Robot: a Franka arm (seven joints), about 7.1 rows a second.
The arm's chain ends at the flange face. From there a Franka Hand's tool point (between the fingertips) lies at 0.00 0.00 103.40 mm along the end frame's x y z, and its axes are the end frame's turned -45 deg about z.
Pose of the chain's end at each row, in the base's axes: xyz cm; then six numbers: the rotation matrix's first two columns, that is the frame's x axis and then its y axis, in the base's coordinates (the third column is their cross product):
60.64 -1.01 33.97 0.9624 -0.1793 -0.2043 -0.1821 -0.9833 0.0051
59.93 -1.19 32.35 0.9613 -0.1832 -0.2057 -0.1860 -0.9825 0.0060
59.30 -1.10 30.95 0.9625 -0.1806 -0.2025 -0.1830 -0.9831 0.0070
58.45 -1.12 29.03 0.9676 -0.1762 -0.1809 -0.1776 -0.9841 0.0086
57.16 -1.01 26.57 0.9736 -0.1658 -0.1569 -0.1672 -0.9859 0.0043
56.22 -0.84 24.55 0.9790 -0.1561 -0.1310 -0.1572 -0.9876 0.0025
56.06 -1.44 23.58 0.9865 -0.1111 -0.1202 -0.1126 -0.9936 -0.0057
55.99 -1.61 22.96 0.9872 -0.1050 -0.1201 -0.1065 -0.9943 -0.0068
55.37 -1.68 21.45 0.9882 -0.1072 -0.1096 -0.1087 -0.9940 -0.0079
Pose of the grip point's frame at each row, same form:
58.55 -0.68 23.85 0.8093 0.5685 -0.1481 0.5518 -0.8221 -0.1409
57.83 -0.85 22.23 0.8113 0.5652 -0.1497 0.5482 -0.8243 -0.1412
57.23 -0.79 20.82 0.8100 0.5675 -0.1481 0.5512 -0.8229 -0.1382
56.59 -0.87 18.86 0.8098 0.5713 -0.1340 0.5586 -0.8205 -0.1218
55.55 -0.78 16.36 0.8067 0.5799 -0.1140 0.5702 -0.8144 -0.1079
54.88 -0.65 14.30 0.8034 0.5880 -0.0944 0.5811 -0.8087 -0.0909
54.83 -1.24 13.32 0.7772 0.6240 -0.0810 0.6179 -0.7811 -0.0890
54.76 -1.41 12.69 0.7734 0.6288 -0.0801 0.6227 -0.7773 -0.0897
54.25 -1.48 11.17 0.7756 0.6271 -0.0719 0.6219 -0.7787 -0.0831

